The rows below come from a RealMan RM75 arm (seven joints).
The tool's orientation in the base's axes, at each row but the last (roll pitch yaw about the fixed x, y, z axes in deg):
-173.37, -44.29, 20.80
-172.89, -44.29, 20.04
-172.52, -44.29, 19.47
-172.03, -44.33, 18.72
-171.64, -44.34, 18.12
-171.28, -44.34, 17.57
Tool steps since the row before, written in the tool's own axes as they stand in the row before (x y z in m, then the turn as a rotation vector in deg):
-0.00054, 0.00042, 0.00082, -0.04, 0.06, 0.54
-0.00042, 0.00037, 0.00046, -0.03, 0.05, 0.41
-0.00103, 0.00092, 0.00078, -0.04, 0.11, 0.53
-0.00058, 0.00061, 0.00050, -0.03, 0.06, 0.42
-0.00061, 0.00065, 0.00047, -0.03, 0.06, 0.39
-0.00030, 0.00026, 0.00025, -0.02, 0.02, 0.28
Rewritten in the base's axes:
0.00032, -0.00022, -0.00099, 0.33, 0.13, -0.42
0.00015, -0.00027, -0.00065, 0.25, 0.09, -0.32
0.00016, -0.00080, -0.00136, 0.34, 0.08, -0.41
0.00016, -0.00051, -0.00082, 0.26, 0.09, -0.32
0.00014, -0.00056, -0.00083, 0.24, 0.08, -0.30
0.00005, -0.00021, -0.00041, 0.17, 0.08, -0.21

